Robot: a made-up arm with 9 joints. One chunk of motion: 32 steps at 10 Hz.
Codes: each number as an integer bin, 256 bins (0 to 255) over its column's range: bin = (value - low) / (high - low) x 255, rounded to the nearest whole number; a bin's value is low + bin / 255 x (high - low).
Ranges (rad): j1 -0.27..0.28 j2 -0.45..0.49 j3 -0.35..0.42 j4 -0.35..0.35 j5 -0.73..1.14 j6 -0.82..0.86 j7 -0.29..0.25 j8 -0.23..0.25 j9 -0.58..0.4
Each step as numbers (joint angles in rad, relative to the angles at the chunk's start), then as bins.
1 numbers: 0.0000 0.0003 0.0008 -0.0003 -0.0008 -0.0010 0.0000 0.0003 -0.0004
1 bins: 125 122 116 127 99 124 137 122 151
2 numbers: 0.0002 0.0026 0.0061 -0.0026 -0.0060 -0.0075 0.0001 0.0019 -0.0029
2 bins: 125 123 118 127 99 123 137 123 150
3 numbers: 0.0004 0.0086 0.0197 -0.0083 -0.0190 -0.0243 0.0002 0.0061 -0.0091
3 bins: 125 124 122 124 97 121 137 125 149
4 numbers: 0.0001 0.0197 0.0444 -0.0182 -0.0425 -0.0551 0.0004 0.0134 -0.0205
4 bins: 125 127 131 121 94 116 137 129 146
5 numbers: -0.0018 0.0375 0.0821 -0.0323 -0.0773 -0.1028 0.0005 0.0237 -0.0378
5 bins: 124 132 143 116 89 109 137 135 141
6 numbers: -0.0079 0.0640 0.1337 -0.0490 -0.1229 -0.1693 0.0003 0.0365 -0.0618
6 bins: 122 139 160 110 83 99 137 142 135
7 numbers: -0.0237 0.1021 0.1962 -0.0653 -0.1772 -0.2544 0.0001 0.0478 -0.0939
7 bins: 114 150 181 104 75 86 137 148 126
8 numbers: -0.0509 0.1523 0.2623 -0.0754 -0.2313 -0.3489 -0.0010 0.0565 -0.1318
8 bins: 102 163 203 100 68 72 136 152 117
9 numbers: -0.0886 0.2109 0.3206 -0.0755 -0.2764 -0.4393 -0.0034 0.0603 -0.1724
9 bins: 84 179 222 100 62 58 135 154 106
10 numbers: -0.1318 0.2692 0.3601 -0.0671 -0.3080 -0.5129 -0.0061 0.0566 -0.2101
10 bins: 64 195 235 103 58 47 134 152 96
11 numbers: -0.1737 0.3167 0.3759 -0.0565 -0.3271 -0.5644 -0.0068 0.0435 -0.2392
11 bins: 45 208 240 107 55 39 134 145 89
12 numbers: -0.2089 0.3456 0.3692 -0.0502 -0.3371 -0.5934 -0.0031 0.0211 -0.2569
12 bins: 28 216 238 109 54 34 135 133 84
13 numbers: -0.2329 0.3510 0.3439 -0.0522 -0.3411 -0.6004 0.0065 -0.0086 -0.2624
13 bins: 17 217 230 108 53 33 140 118 83
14 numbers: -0.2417 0.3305 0.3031 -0.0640 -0.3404 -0.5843 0.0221 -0.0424 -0.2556
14 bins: 13 212 216 104 53 36 147 100 84
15 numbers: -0.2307 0.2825 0.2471 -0.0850 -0.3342 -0.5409 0.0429 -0.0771 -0.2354
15 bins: 18 199 198 97 54 42 157 81 90
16 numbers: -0.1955 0.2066 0.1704 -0.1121 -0.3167 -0.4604 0.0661 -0.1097 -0.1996
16 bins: 35 178 172 87 56 55 168 64 99
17 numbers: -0.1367 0.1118 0.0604 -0.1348 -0.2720 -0.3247 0.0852 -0.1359 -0.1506
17 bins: 62 152 136 78 62 75 177 50 112
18 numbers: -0.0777 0.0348 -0.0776 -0.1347 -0.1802 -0.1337 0.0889 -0.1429 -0.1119
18 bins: 89 132 90 78 75 104 179 46 122
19 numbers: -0.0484 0.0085 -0.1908 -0.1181 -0.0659 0.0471 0.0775 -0.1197 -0.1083
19 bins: 103 124 53 84 91 132 174 59 123
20 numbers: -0.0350 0.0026 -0.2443 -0.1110 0.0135 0.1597 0.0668 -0.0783 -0.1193
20 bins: 109 123 35 87 101 149 168 81 120
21 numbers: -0.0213 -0.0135 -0.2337 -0.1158 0.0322 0.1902 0.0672 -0.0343 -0.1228
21 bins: 115 118 39 85 104 153 169 104 119
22 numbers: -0.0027 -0.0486 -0.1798 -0.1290 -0.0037 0.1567 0.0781 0.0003 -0.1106
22 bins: 124 109 56 81 99 148 174 122 122
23 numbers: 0.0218 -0.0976 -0.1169 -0.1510 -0.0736 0.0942 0.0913 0.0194 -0.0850
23 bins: 135 96 77 72 90 139 180 132 129
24 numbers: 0.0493 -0.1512 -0.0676 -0.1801 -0.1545 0.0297 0.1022 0.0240 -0.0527
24 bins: 148 81 94 62 78 129 185 135 137
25 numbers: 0.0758 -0.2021 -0.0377 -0.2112 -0.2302 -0.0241 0.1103 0.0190 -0.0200
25 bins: 160 67 103 51 68 121 189 132 146
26 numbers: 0.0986 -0.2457 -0.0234 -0.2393 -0.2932 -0.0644 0.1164 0.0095 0.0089
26 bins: 171 55 108 40 60 115 192 127 153
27 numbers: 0.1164 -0.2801 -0.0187 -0.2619 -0.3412 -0.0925 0.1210 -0.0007 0.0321
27 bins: 179 46 110 32 53 110 194 122 159
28 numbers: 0.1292 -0.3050 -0.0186 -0.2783 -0.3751 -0.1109 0.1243 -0.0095 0.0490
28 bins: 185 39 110 26 48 108 196 117 164
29 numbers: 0.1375 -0.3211 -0.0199 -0.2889 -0.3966 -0.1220 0.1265 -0.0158 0.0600
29 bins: 189 35 109 22 45 106 197 114 167
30 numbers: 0.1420 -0.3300 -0.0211 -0.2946 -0.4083 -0.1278 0.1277 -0.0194 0.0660
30 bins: 191 33 109 20 44 105 197 112 168
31 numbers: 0.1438 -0.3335 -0.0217 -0.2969 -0.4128 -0.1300 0.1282 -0.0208 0.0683
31 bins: 192 32 109 19 43 105 197 111 169
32 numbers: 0.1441 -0.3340 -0.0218 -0.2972 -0.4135 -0.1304 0.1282 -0.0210 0.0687
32 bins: 192 31 109 19 43 105 197 111 169
